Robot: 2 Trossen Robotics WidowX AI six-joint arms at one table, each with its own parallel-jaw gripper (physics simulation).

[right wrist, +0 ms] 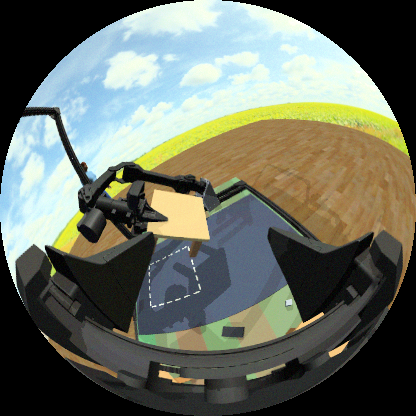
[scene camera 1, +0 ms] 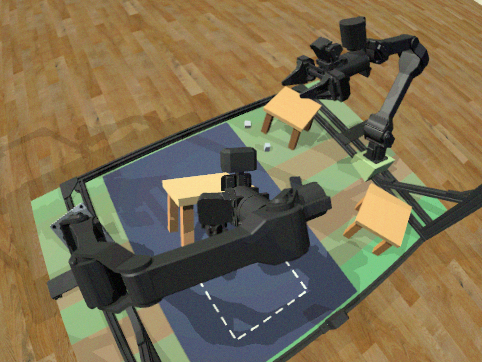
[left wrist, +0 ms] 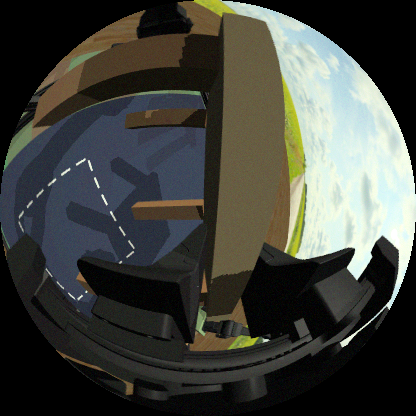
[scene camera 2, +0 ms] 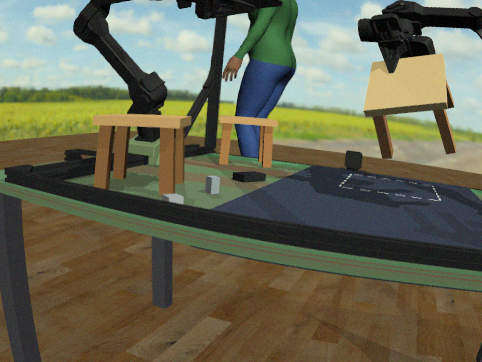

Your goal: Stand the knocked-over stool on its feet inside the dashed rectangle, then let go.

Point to a stool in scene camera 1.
At 183, 192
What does the left gripper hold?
A stool.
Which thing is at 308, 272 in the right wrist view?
The right gripper.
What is the right gripper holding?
Nothing.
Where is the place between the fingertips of the left gripper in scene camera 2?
392, 76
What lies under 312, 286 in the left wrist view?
The left gripper.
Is the right gripper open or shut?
Open.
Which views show the stool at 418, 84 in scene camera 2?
The right wrist view, scene camera 1, the left wrist view and scene camera 2: all of them.
